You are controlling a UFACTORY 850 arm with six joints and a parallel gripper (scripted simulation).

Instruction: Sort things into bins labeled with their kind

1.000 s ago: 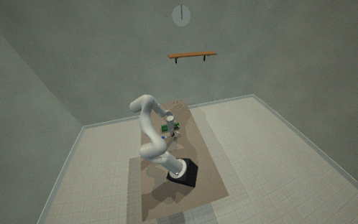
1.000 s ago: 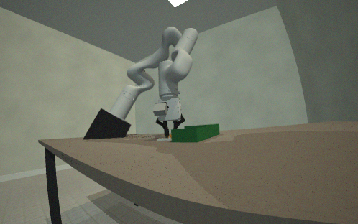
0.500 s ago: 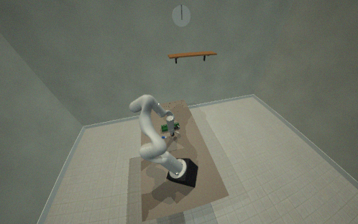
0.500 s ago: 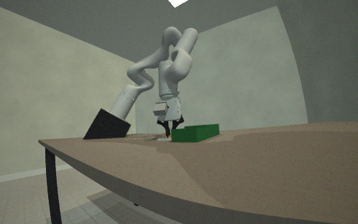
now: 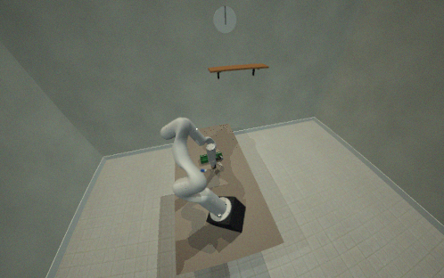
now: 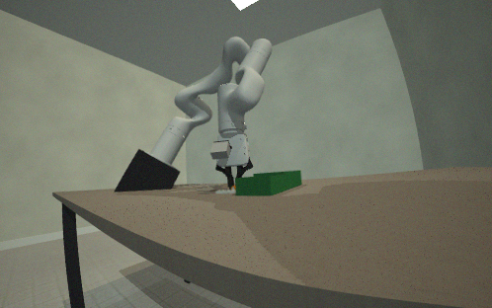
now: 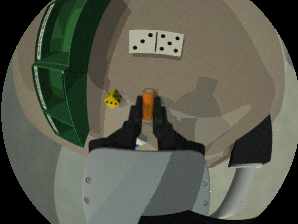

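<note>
The yellow die is 50 mm ahead of my hand, 10 mm to the left of it and 10 mm below it. The rest, counted from my hand: blue thing 100 mm to the left, 20 mm below, 20 mm behind; then white domino 80 mm to the right, 30 mm ahead, 20 mm below; then orange battery 20 mm below.
</note>
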